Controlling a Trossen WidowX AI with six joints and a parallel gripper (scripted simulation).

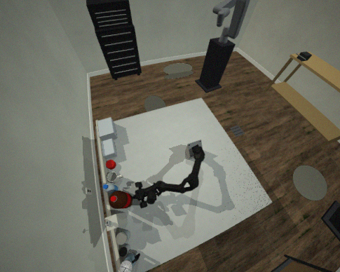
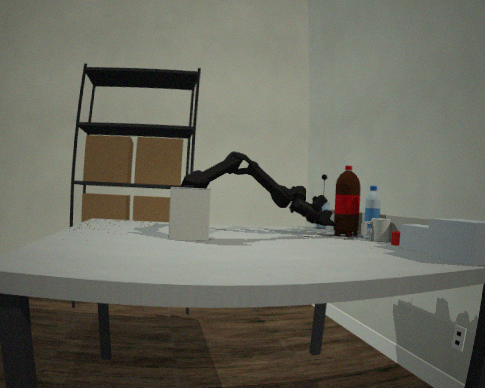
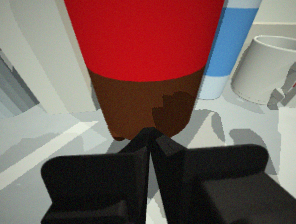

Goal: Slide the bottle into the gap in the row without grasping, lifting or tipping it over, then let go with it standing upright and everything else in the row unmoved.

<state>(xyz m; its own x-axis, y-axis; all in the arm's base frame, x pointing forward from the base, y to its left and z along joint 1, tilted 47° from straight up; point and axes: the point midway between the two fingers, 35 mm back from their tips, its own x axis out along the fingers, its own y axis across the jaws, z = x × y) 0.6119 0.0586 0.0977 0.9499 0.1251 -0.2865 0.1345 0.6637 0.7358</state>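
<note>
Right now the brown cola bottle is 9 cm ahead of my hand, 2 cm to the right of it and 9 cm above it. Also, from my hand: french press: 17 cm ahead, 35 cm to the left, 8 cm above; then water bottle: 14 cm ahead, 13 cm to the right, 4 cm above.
</note>
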